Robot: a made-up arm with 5 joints.
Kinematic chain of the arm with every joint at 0, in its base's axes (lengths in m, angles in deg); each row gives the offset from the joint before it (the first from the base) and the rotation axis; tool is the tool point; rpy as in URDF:
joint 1: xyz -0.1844 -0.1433 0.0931 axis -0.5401 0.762 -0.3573
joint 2: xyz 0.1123 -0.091 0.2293 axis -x
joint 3: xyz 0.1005 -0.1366 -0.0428 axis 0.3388 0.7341 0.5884
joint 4: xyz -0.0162 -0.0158 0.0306 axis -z
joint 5: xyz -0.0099 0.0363 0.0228 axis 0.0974 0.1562 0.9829
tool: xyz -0.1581 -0.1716 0.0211 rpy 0 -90 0
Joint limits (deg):
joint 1: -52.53..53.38
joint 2: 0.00..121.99
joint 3: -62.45..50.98
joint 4: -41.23..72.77
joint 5: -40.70..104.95
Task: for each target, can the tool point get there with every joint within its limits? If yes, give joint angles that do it. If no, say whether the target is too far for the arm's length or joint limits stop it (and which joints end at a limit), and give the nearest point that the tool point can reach.
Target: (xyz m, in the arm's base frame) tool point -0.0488 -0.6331 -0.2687
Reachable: no: joint limits stop it (at a limit: joint 1, joint 2, joint 4) | nearest point -0.1586 -0.4964 0.0729 | short by 0.384 m
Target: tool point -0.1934 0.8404 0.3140
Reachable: no: too far | nearest point 0.0514 0.0884 0.3810 | short by 0.794 m
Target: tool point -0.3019 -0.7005 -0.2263
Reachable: no: joint limits stop it (at a limit: joint 1, joint 2, joint 4, joint 5) | nearest point -0.1655 -0.5274 0.0862 | short by 0.382 m
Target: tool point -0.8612 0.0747 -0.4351
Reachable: no: too far | nearest point -0.3587 -0.2780 0.2737 | short by 0.938 m
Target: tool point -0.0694 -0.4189 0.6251
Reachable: yes | joints -19.31 58.15 -36.90 10.69 89.50
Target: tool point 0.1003 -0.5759 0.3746
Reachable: yes | joints -6.57 14.41 18.09 27.84 81.36
